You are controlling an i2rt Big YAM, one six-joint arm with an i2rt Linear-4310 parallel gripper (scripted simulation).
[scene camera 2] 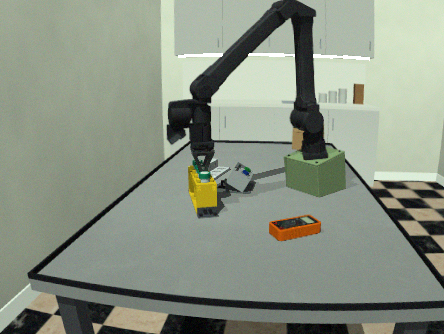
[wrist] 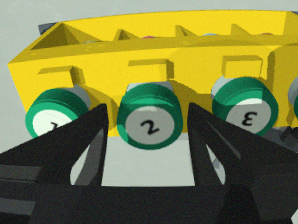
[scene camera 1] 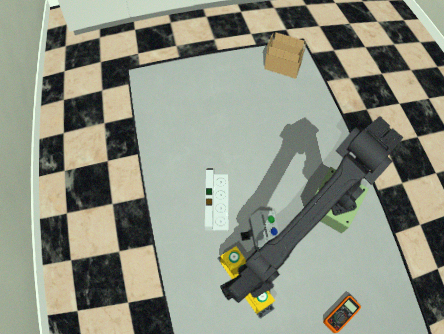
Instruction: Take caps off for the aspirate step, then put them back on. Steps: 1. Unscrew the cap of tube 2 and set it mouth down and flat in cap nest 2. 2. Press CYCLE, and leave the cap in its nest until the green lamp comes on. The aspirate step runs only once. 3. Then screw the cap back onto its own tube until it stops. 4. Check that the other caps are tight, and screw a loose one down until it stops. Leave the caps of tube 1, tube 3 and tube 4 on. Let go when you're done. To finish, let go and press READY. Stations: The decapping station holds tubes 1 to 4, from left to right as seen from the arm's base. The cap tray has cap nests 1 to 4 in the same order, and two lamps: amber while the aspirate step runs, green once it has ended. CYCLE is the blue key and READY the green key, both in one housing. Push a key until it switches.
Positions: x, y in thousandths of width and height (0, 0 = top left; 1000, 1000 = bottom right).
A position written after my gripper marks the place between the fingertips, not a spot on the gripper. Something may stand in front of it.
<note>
In view: my gripper (wrist: 495, 502) and a cardboard box (scene camera 1: 645, 190).
The wrist view does not show the cardboard box: it is out of frame.
</note>
